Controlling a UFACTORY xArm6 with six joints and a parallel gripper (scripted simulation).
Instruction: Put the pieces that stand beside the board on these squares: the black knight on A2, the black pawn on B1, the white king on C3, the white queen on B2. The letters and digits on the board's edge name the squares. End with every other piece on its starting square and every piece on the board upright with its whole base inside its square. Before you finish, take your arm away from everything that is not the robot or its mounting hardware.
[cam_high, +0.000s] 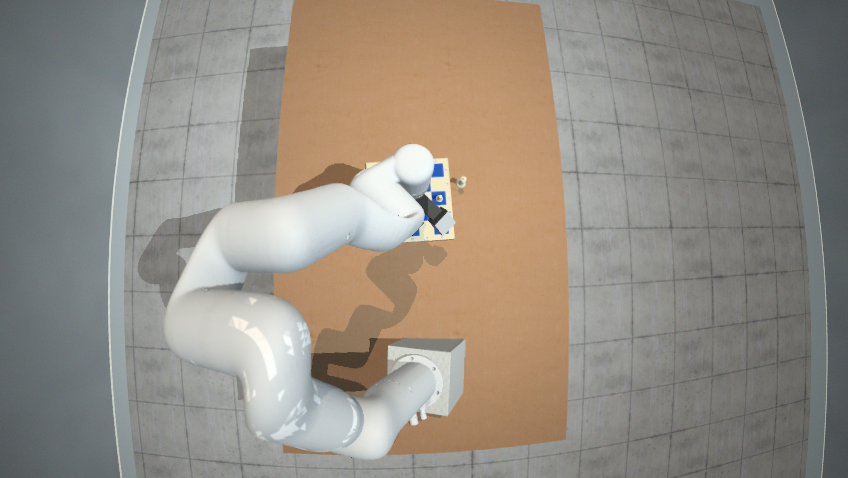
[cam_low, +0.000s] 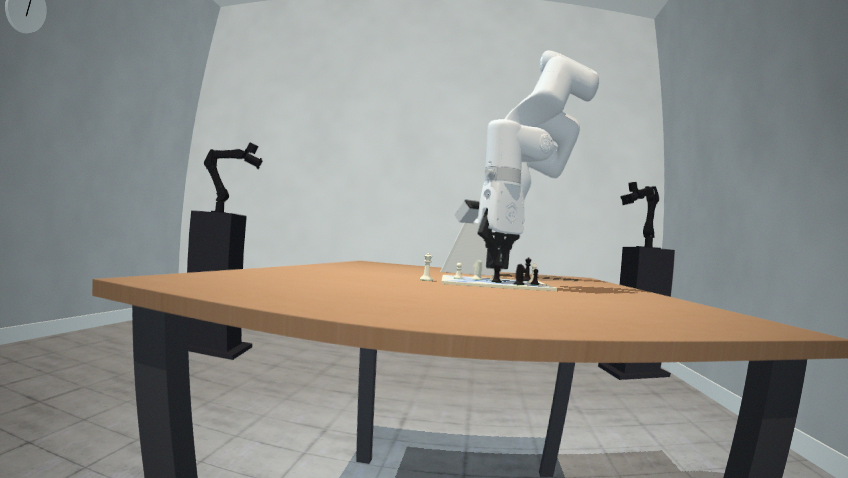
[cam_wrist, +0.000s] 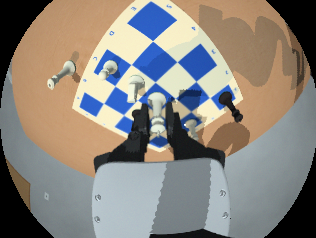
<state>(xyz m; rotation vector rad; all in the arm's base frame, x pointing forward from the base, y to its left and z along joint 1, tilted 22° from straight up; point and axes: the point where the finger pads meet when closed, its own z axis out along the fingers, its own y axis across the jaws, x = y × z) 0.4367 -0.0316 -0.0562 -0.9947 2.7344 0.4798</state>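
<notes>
Now: hand 10 mm above the white piece. The rest, counted from my hand: black chess piece: 80 mm to the left, 70 mm behind, 20 mm below; then pale piece: 40 mm to the right, 30 mm below, 10 mm behind; then chessboard: 50 mm below.
</notes>
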